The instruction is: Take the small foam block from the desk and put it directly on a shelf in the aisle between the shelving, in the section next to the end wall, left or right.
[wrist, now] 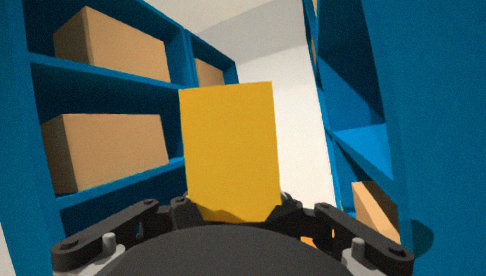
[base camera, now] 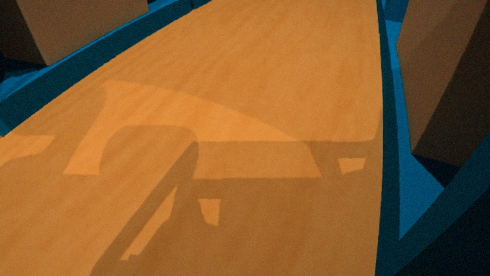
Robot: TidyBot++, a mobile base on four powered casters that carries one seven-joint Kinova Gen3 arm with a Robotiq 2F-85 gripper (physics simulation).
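Frame: origin at the arm's base, x ahead, y left, z up, level; centimetres.
Seen in the pictures: gripper, fingertip midpoint: (wrist: 237, 196).
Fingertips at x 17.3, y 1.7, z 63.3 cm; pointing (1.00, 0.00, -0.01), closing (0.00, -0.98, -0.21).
Note:
Pixels of each thing's top centre, then the offset from my fingertips to it. Level surfaces: height alone.
- yellow foam block, top centre: (wrist: 220, 89) dz +9.0, dx -2.1, dy -0.5 cm
- box, top centre: (wrist: 422, 202) dz -22.6, dx +29.8, dy -45.8 cm
- wooden floor, surface height: dz -102.9 cm
The yellow foam block (wrist: 231, 150) stands upright in the middle of the wrist view. My gripper (wrist: 237, 196) is shut on its lower end; the fingertips are mostly hidden behind the block and the gripper's dark body. The block is held in the air in the aisle between two blue shelf units. The left shelf unit (wrist: 44, 61) has its shelves facing the aisle. The right shelf unit (wrist: 430, 100) is close by, with its side panel filling the right edge. The pale end wall (wrist: 297, 125) shows behind the block.
Cardboard boxes stand on the left shelves, upper (wrist: 127, 47) and lower (wrist: 120, 145), and one further back (wrist: 210, 72). Another box (wrist: 372, 212) is low on the right. In the base camera view, boxes (base camera: 80, 25) (base camera: 435, 80) stand on both sides of the wooden floor (base camera: 280, 60).

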